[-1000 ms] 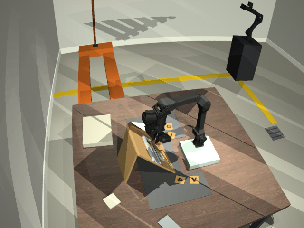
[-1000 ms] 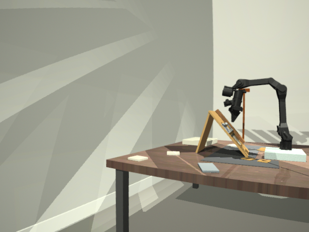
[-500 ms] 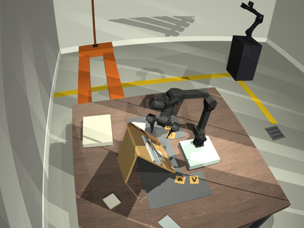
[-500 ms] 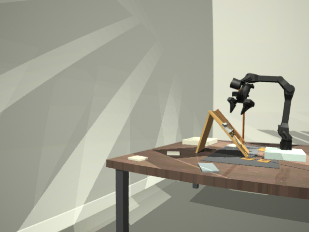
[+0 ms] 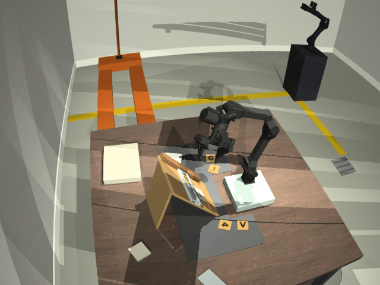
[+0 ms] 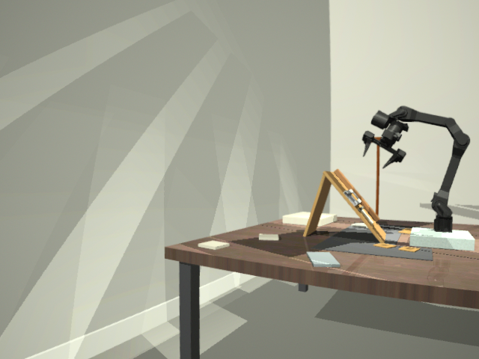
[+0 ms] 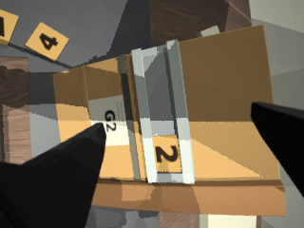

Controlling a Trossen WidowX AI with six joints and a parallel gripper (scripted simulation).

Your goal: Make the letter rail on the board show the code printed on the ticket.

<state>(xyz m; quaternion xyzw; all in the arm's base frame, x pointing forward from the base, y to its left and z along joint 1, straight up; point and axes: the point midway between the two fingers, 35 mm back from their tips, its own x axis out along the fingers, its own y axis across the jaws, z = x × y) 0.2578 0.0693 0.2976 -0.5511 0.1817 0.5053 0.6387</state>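
My gripper tip is 10 cm short of the white card, 34 cm to the left of it and 30 cm above it. Round my gripper tip: grey-blue pad: 5 cm ahead, 46 cm to the left, 31 cm below; grey mat: 7 cm behind, 6 cm to the right, 31 cm below; white ticket: 2 cm ahead, 22 cm below.
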